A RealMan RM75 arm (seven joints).
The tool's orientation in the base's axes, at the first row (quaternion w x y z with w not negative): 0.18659, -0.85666, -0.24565, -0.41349
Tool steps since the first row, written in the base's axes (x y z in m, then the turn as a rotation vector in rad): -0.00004, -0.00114, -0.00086, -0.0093, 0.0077, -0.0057; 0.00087, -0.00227, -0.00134, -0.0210, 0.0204, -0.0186; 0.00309, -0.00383, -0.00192, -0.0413, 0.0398, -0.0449; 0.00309, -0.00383, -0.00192, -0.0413, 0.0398, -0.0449; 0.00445, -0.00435, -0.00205, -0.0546, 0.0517, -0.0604
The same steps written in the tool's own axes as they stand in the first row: -0.00101, 0.00100, -0.00011, -0.0075, -0.0109, 0.0016; -0.00121, 0.00249, 0.00014, -0.0207, -0.0264, 0.0087; -0.00090, 0.00510, 0.00103, -0.0475, -0.0507, 0.0218; -0.00090, 0.00510, 0.00103, -0.0475, -0.0507, 0.0218; -0.00041, 0.00632, 0.00168, -0.0639, -0.0662, 0.0289
